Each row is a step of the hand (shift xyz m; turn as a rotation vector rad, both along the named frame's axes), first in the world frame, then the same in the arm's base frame.
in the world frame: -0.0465 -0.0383 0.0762 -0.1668 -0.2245 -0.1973
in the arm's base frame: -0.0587 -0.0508 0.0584 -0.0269 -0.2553 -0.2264
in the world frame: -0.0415 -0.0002 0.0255 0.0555 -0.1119 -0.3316
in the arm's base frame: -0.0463 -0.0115 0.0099 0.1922 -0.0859 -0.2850
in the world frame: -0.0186 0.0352 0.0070 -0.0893 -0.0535 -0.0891
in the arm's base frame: -0.0281 0.0290 -0.0021 -0.0368 -0.0726 -0.1102
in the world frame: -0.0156 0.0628 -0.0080 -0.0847 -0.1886 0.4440
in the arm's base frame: -0.0271 0.0568 -0.0170 -0.1820 -0.2145 0.4009
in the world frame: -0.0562 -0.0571 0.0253 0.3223 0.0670 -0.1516
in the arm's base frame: -0.0453 -0.0703 0.0086 0.3270 0.1515 -0.0380
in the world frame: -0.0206 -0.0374 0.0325 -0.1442 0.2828 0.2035
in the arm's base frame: -0.0204 -0.0422 0.0261 -0.2713 0.2311 0.1232
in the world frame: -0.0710 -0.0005 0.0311 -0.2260 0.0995 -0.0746
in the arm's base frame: -0.0748 -0.0196 0.0052 -0.2038 0.0395 -0.1531
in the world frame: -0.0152 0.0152 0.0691 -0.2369 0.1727 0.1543
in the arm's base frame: -0.0413 0.0091 0.0587 -0.3107 0.1020 0.0532
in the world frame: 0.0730 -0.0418 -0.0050 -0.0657 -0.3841 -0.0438
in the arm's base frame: 0.0783 -0.0214 0.0228 0.0518 -0.3869 -0.0374
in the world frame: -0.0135 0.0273 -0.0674 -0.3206 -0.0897 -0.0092
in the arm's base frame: 0.0041 0.0245 -0.0697 -0.2645 -0.1692 -0.1109
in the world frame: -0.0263 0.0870 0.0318 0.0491 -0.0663 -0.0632
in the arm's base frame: -0.0565 0.0765 0.0151 0.0828 -0.0499 -0.0383
